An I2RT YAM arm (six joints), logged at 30 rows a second.
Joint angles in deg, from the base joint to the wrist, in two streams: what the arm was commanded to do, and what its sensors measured. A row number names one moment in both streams.
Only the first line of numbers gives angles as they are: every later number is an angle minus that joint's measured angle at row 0.
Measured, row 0: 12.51, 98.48, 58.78, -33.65, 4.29, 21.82
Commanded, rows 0 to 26: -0.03, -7.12, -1.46, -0.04, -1.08, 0.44; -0.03, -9.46, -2.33, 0.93, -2.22, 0.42; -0.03, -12.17, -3.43, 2.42, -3.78, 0.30; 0.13, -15.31, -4.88, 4.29, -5.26, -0.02; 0.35, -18.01, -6.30, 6.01, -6.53, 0.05; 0.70, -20.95, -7.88, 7.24, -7.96, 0.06; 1.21, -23.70, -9.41, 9.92, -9.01, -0.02; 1.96, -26.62, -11.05, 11.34, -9.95, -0.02; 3.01, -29.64, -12.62, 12.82, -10.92, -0.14; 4.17, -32.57, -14.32, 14.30, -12.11, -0.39; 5.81, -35.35, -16.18, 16.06, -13.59, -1.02; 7.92, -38.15, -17.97, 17.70, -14.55, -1.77; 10.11, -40.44, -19.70, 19.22, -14.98, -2.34; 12.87, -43.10, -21.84, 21.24, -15.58, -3.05; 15.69, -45.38, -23.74, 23.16, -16.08, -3.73; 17.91, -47.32, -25.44, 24.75, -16.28, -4.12; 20.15, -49.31, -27.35, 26.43, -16.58, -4.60; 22.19, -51.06, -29.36, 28.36, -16.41, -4.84; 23.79, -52.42, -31.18, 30.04, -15.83, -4.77; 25.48, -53.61, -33.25, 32.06, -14.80, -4.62; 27.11, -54.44, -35.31, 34.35, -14.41, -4.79; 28.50, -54.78, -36.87, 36.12, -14.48, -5.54; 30.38, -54.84, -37.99, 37.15, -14.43, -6.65; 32.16, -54.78, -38.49, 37.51, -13.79, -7.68; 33.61, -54.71, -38.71, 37.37, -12.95, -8.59; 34.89, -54.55, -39.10, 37.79, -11.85, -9.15; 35.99, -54.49, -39.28, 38.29, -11.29, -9.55
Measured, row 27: 33.36, -54.17, -39.05, 32.35, -13.70, -6.38
